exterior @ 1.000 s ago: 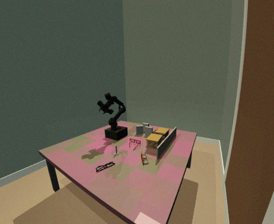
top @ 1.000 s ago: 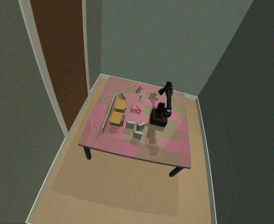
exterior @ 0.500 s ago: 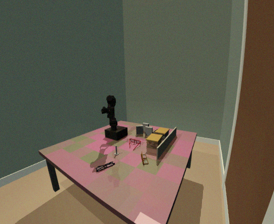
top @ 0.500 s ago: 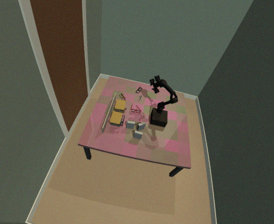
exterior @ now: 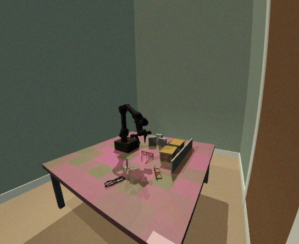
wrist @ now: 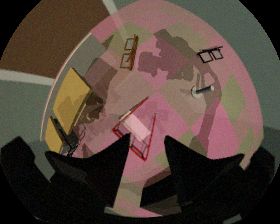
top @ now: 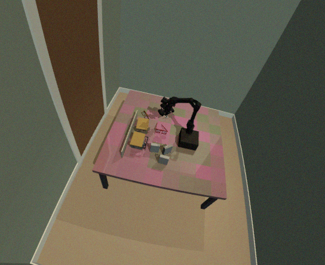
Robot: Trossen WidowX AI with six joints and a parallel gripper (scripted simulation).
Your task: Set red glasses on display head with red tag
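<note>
The small post is 17 cm to the right of my gripper tip, 14 cm below it and 3 cm behind it. Also, from my gripper tip: grey backboard 29 cm ahead, 26 cm to the left, 11 cm below; then yellow display head 16 cm ahead, 14 cm to the left, 11 cm below.
</note>
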